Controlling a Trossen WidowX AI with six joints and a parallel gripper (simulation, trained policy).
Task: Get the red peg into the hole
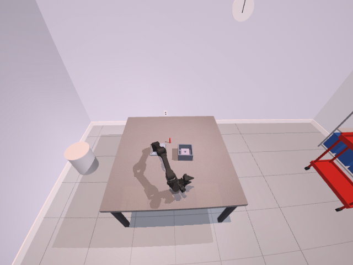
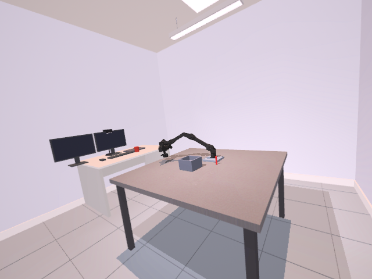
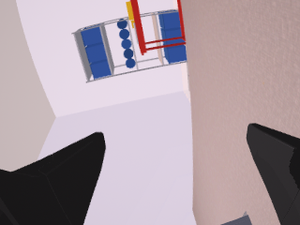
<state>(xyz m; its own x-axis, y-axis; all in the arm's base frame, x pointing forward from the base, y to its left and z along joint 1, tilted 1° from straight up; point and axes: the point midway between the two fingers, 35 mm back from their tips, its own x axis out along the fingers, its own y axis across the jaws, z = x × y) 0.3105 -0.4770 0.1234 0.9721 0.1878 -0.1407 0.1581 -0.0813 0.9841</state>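
My gripper tip is now 58 cm to the right of the red peg, 17 cm past it and 10 cm above it. Also, from my gripper tip: grey box (39 cm to the left, 12 cm below, 1 cm behind).
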